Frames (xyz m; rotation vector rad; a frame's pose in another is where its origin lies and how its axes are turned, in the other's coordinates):
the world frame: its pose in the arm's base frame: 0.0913 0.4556 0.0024 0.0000 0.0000 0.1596
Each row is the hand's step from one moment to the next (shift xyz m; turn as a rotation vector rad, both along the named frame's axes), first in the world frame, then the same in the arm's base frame.
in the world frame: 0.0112 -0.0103 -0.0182 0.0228 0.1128 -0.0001
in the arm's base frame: 0.0127 -0.0084 -0.0182 0.0046 0.1150 -0.0001
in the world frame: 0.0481 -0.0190 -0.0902 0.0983 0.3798 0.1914
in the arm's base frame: 0.0505 -0.0111 -0.0902 0.0367 0.3906 0.1914
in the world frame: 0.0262 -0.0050 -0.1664 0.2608 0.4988 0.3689
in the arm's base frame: 0.0267 -0.0008 -0.1664 0.1782 0.5339 0.3689
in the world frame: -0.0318 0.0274 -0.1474 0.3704 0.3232 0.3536
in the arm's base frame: -0.0358 0.0220 -0.1474 0.3143 0.3780 0.3536
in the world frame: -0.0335 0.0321 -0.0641 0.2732 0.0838 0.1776
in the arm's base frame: -0.0382 0.0264 -0.0641 0.2564 0.1262 0.1776
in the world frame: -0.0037 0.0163 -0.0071 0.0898 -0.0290 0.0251
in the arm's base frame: -0.0062 0.0155 -0.0071 0.0933 -0.0144 0.0251
